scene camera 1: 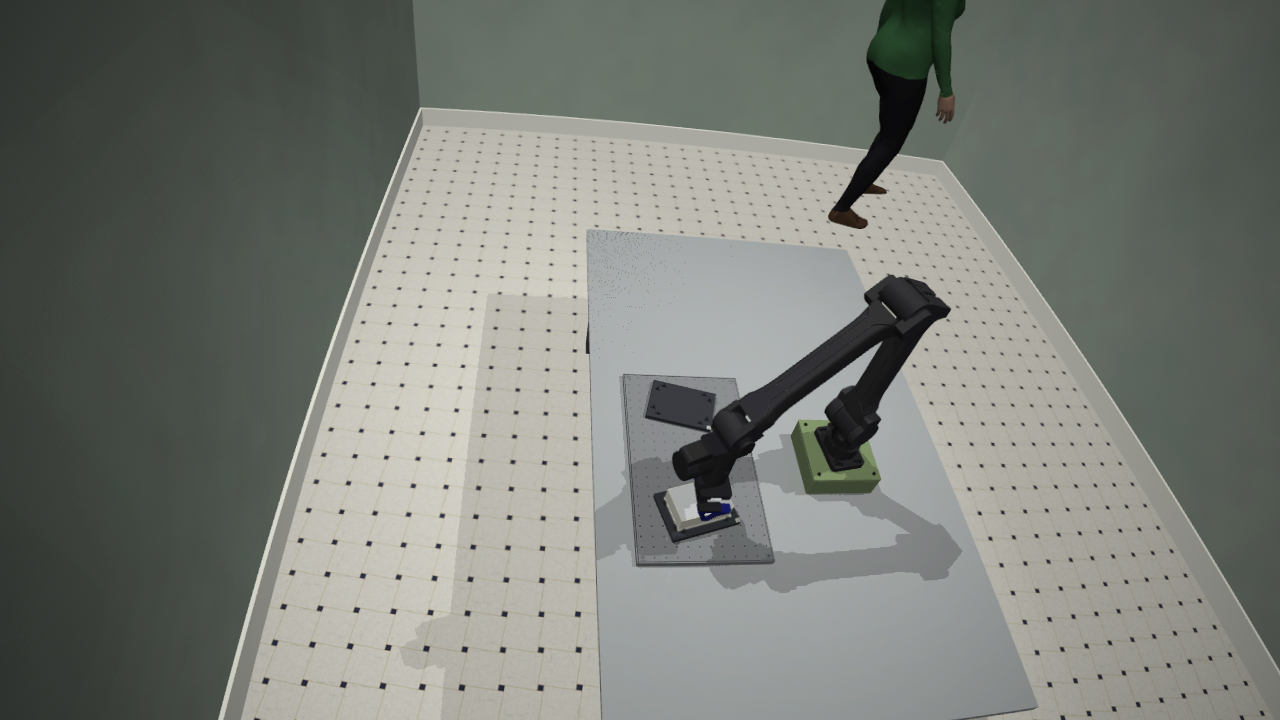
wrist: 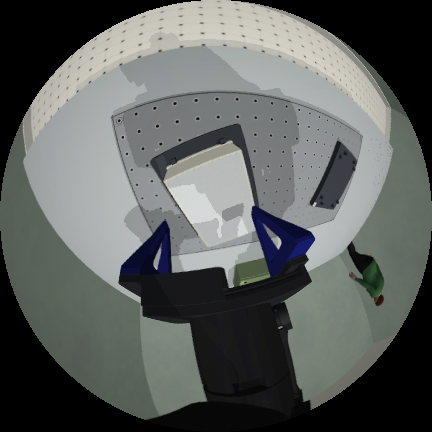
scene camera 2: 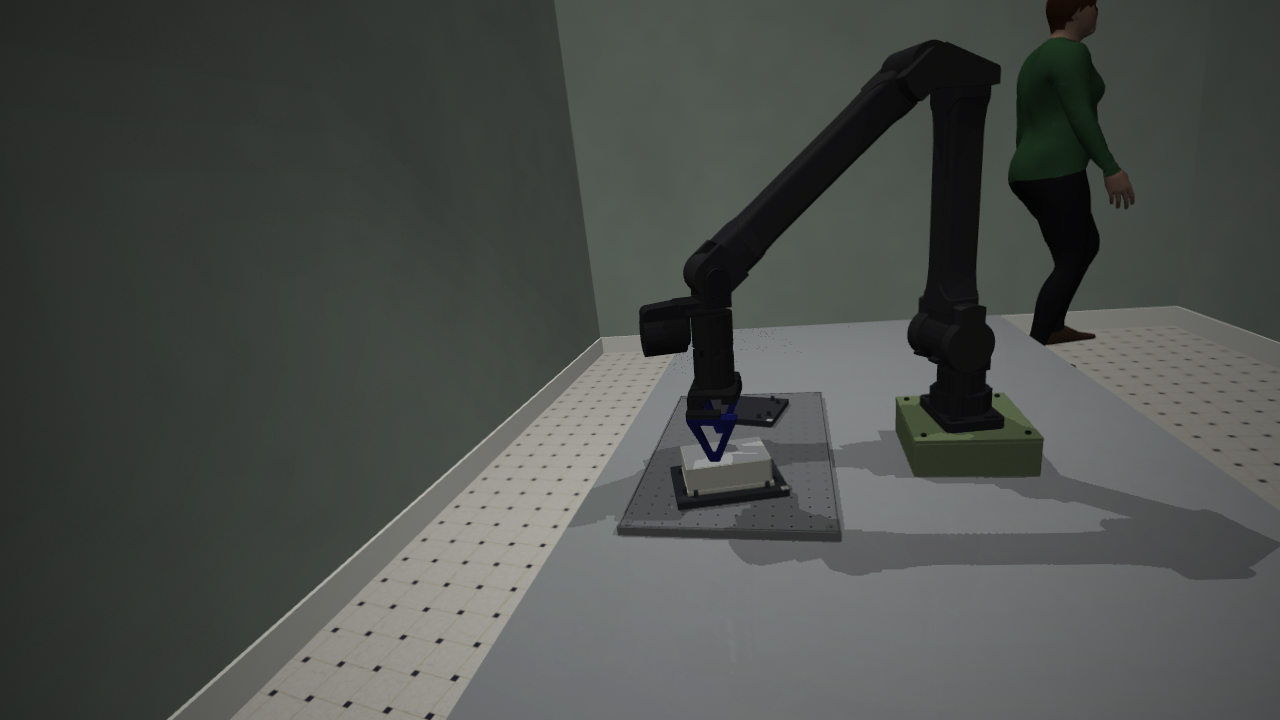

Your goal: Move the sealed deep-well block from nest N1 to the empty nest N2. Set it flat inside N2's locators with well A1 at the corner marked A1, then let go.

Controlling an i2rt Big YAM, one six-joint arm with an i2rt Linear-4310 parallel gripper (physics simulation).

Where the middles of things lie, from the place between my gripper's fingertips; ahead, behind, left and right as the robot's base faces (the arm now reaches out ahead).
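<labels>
White block (scene camera 2: 745, 463): 40 mm below my hand, 10 mm behind it, 10 mm to the right of it. Dark nest plate (scene camera 1: 670, 403): 60 mm below my hand, 310 mm to the right of it, 50 mm behind it.
</labels>
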